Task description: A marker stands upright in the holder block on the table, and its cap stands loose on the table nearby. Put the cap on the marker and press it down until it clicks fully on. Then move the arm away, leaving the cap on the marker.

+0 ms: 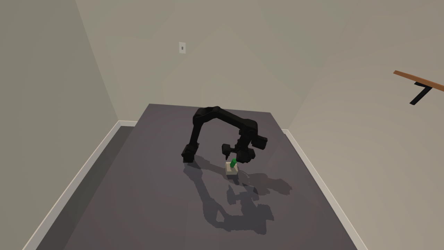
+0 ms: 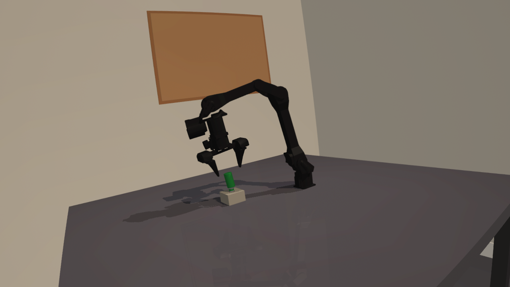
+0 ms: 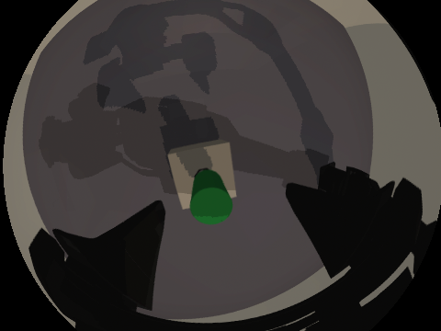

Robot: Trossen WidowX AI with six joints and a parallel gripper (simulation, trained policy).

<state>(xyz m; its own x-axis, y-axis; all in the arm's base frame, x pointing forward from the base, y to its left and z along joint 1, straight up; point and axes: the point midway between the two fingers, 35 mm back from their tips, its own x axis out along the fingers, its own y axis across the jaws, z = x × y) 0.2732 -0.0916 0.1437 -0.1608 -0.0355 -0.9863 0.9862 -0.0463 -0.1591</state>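
My gripper tip is now 30 mm above the green cap, 10 mm to the right of it and 10 mm short of it. Round my gripper tip: beige holder block (90 mm below, 10 mm to the left, 10 mm ahead).
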